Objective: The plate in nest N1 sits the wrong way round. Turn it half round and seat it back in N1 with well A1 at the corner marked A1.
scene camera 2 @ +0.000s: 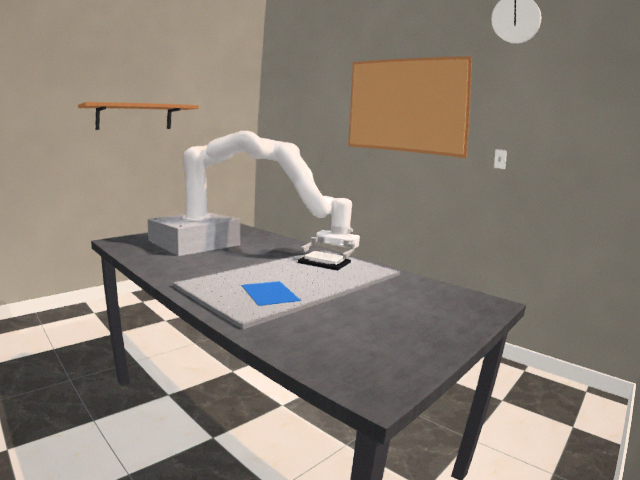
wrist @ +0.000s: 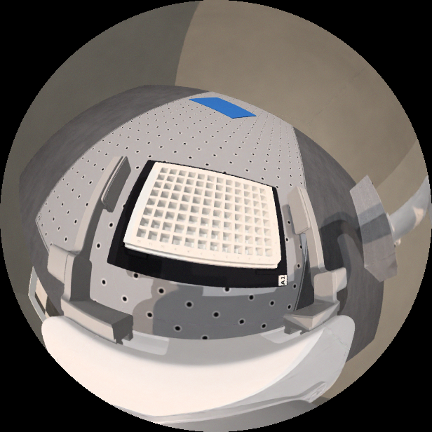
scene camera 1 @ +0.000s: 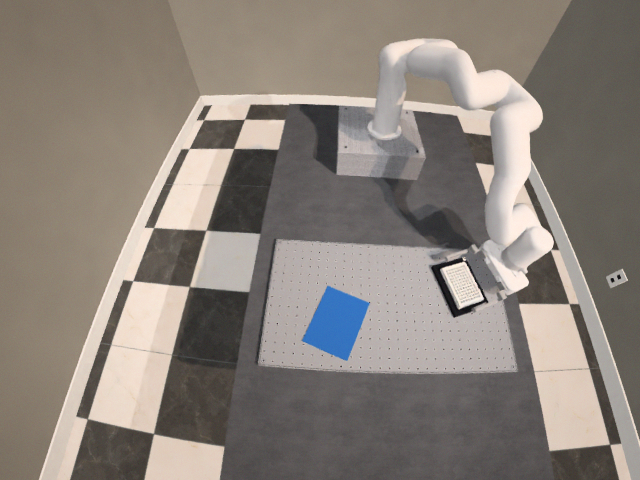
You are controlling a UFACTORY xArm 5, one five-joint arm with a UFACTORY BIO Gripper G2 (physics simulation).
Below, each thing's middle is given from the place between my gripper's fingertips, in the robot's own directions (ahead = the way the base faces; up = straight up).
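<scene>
With respect to the white well plate (scene camera 1: 460, 282), my hand is 20 mm above it, 10 mm past it and 20 mm to the right of it. The black nest (scene camera 1: 450, 301) is 40 mm below my hand, 10 mm behind it and 20 mm to the left of it. Then there is the blue rectangle (scene camera 1: 335, 325), which is 40 mm lower than my hand, 170 mm ahead of it and 320 mm to the right of it. Going by their middles, the blue rectangle is the farthest from my hand of the things named here.
</scene>
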